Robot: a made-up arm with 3 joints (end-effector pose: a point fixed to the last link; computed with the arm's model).
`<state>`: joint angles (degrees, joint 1 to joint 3).
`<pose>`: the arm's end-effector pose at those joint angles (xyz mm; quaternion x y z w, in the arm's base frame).
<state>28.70 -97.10 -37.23</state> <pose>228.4 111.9 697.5 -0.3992 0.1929 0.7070 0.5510</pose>
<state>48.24 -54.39 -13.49</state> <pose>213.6 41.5 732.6 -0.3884 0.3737 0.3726 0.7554</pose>
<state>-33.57 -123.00 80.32</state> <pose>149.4 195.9 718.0 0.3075 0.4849 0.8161 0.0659</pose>
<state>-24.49 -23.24 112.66</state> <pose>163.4 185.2 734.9 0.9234 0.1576 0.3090 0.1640</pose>
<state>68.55 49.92 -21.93</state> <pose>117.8 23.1 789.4 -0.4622 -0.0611 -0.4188 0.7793</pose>
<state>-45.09 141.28 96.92</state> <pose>159.8 186.2 725.9 0.4447 -0.5381 -0.6902 0.1905</pose>
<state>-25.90 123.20 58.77</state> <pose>149.4 181.6 695.2 0.5014 -0.3354 -0.6927 0.3952</pose>
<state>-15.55 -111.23 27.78</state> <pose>183.5 189.5 687.4 0.1432 0.2968 0.8557 0.3989</pose>
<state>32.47 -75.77 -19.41</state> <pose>222.7 79.4 702.3 -0.3259 0.3193 0.5679 0.6851</pose>
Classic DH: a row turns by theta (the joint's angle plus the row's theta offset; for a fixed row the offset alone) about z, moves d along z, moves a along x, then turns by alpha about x. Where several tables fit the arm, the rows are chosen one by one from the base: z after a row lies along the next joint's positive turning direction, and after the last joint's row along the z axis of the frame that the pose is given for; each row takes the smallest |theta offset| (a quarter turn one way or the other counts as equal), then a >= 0, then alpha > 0; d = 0 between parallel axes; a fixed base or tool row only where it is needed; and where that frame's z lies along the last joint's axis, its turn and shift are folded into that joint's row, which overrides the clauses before.
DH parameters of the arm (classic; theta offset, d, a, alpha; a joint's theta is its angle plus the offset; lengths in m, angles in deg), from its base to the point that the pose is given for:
base (fixed): 90 0.79 0.13 -90
joint 1: 0 -0.16 0.01 -90
joint 2: 0 0.07 -0.03 -90
joint 3: 17.83 0.0229 -0.0313 -68
tool (fixed): -84.92 -0.0345 0 0

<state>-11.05 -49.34 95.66</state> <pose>157.5 171.3 710.5 0.7567 0.3669 0.4253 0.3345</pose>
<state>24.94 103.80 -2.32</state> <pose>107.5 95.4 685.7 0.0844 -0.1536 -0.7048 0.6875</pose>
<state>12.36 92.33 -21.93</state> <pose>96.1 111.2 692.1 0.0435 0.0779 -0.6942 0.7142</pose>
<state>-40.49 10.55 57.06</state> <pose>168.5 201.3 708.1 0.8454 0.0374 0.0977 0.5238</pose>
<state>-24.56 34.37 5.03</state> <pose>142.0 145.5 674.4 0.4406 0.1518 -0.1785 0.8666</pose>
